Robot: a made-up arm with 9 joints. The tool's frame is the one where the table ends. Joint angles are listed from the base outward.
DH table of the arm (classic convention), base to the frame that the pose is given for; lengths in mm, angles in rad. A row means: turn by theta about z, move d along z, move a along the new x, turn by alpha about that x. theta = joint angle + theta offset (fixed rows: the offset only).
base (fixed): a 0, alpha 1.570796, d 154.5, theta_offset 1.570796
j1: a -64.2, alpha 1.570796, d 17, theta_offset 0
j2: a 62.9, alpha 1.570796, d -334.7, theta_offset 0
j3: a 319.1, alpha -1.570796, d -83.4, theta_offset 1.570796
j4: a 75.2, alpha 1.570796, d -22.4, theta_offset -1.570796
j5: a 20, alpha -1.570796, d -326.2, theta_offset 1.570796
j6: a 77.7, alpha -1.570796, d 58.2, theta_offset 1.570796
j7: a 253.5, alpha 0, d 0, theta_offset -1.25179
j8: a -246.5, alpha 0, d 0, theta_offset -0.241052
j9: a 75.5, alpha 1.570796, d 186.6, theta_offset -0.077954
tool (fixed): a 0, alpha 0, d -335.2, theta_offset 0
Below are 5 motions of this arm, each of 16 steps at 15 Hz.
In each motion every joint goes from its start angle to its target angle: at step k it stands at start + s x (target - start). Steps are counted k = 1, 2, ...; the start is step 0. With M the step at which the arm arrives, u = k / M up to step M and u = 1 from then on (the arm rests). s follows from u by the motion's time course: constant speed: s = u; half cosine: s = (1 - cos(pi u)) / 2; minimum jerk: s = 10 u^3 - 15 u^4 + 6 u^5.
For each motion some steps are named. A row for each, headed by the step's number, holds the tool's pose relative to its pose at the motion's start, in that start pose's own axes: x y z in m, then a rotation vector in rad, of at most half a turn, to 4 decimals.
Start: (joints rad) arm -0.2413 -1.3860 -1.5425 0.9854 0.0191 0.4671 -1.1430 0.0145 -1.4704
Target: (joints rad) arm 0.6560 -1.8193 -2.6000 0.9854 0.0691 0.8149 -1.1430 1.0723 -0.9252
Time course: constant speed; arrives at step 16
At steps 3, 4, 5, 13, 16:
3: 0.0108 0.0845 -0.0405 -0.3260 0.3321 -0.1167
4: 0.0166 0.1106 -0.0522 -0.4265 0.4444 -0.1724
5: 0.0239 0.1364 -0.0631 -0.5227 0.5565 -0.2360
13: 0.1667 0.3482 -0.1776 -1.1254 1.3630 -0.9879
16: 0.2574 0.4075 -0.2624 -1.2723 1.5797 -1.3624

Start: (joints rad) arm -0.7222 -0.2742 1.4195 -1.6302 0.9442 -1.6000 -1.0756 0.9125 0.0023
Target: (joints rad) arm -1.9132 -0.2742 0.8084 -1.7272 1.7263 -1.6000 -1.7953 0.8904 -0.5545
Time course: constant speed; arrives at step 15
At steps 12, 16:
12: 0.0359 -0.0072 0.5491 0.2380 -1.2102 0.1160
16: 0.0410 -0.0287 0.7114 0.3336 -1.5026 0.0579

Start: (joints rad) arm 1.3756 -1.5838 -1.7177 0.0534 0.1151 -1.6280 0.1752 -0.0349 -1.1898
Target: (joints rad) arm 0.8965 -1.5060 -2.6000 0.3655 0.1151 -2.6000 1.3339 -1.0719 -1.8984
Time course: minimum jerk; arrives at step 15
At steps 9, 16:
9: 0.2287 -0.2220 -0.0432 -0.3102 0.1123 0.0535
16: 0.3546 -0.3351 -0.0602 -0.3544 0.2380 0.1363

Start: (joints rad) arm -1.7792 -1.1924 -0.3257 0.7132 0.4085 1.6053 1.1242 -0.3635 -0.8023
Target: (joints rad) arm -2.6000 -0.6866 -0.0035 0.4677 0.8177 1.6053 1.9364 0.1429 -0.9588
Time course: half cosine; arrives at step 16
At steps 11, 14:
11: -0.3382 0.1804 0.3397 0.1084 1.0272 -1.0531
14: -0.3191 0.2941 0.4084 0.3204 1.2050 -1.3103

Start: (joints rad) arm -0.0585 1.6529 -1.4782 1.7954 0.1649 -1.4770 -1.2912 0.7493 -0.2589
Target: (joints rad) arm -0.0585 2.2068 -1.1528 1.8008 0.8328 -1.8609 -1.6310 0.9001 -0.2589
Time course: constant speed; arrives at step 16
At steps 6, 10, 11, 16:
6: 0.1214 0.0032 -0.0663 -0.2797 -0.4504 0.0244
10: 0.1893 -0.0026 -0.0920 -0.5029 -0.7348 0.0668
11: 0.2042 -0.0043 -0.0967 -0.5624 -0.8036 0.0809
16: 0.2652 -0.0103 -0.1147 -0.8788 -1.1327 0.1740

